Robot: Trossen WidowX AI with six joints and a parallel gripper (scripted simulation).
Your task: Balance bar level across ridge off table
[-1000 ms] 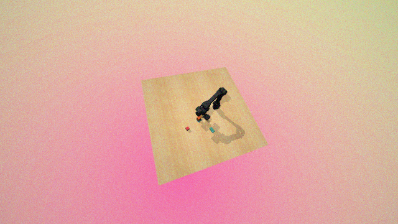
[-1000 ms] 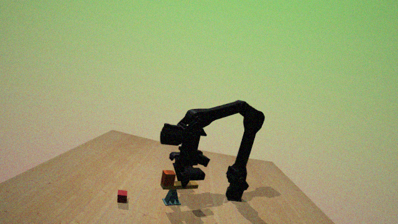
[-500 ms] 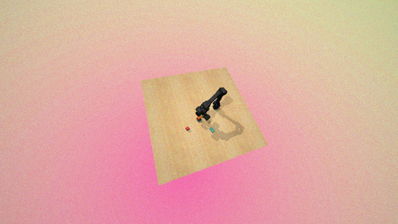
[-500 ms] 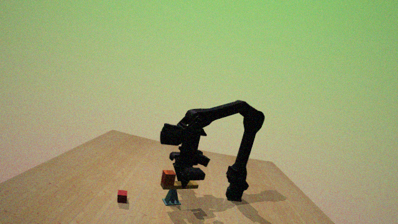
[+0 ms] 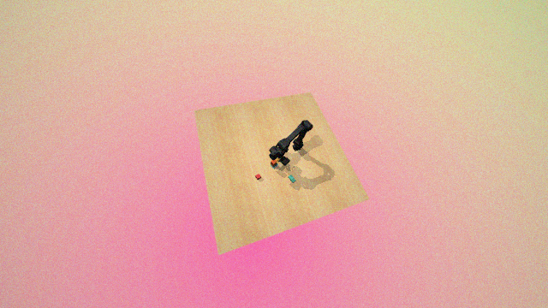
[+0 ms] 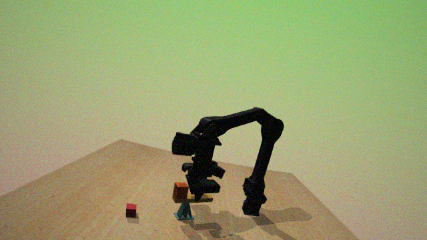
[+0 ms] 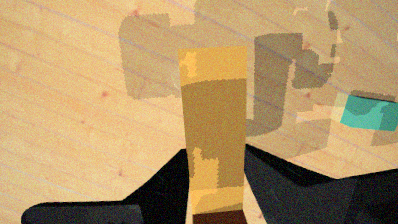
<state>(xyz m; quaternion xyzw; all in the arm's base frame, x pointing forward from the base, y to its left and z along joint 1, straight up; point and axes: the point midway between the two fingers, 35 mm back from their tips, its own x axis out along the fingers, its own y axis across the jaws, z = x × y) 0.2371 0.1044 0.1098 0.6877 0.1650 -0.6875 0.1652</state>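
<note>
My gripper tip is 3 cm short of the bar, 1 cm to the right of it and 2 cm below it. From my gripper tip the other things lie so: teal block (8 cm behind, 18 cm to the left, 7 cm below); then small red cube (20 cm ahead, 8 cm to the left, 6 cm below).
</note>
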